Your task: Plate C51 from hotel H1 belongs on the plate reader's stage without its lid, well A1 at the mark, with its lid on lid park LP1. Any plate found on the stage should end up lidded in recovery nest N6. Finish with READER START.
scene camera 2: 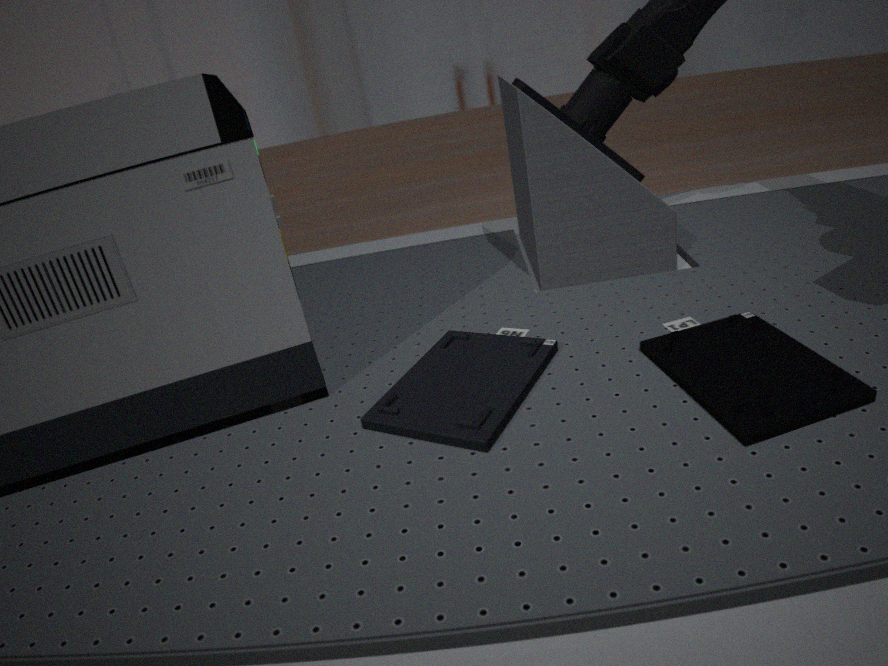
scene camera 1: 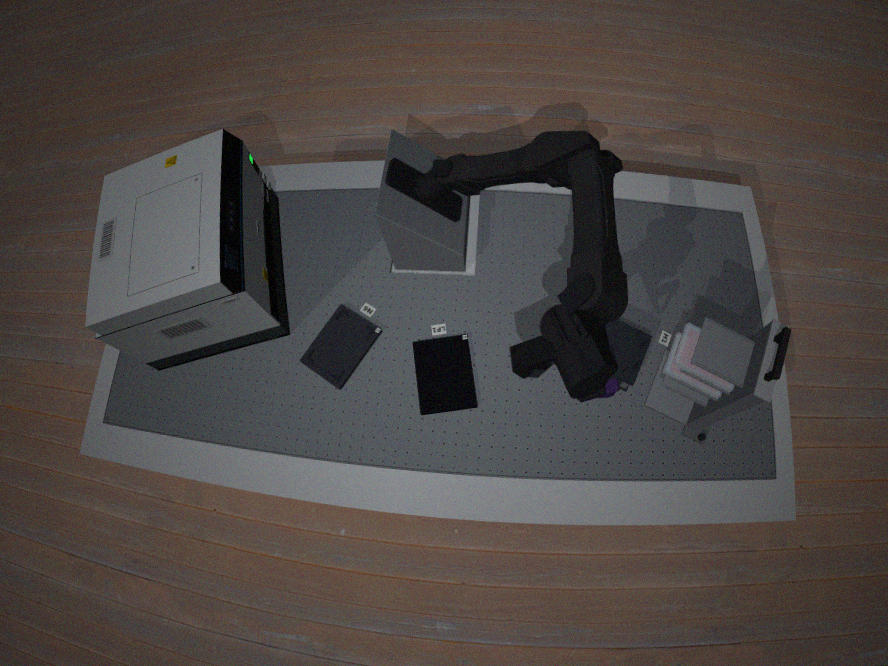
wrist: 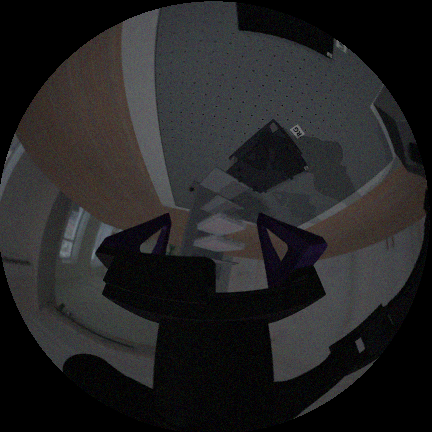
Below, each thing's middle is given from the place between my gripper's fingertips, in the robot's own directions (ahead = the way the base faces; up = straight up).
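Scene:
Dark nest (scene camera 2: 463, 392): from my hand, 54 cm to the right, 8 cm behind, 22 cm below.

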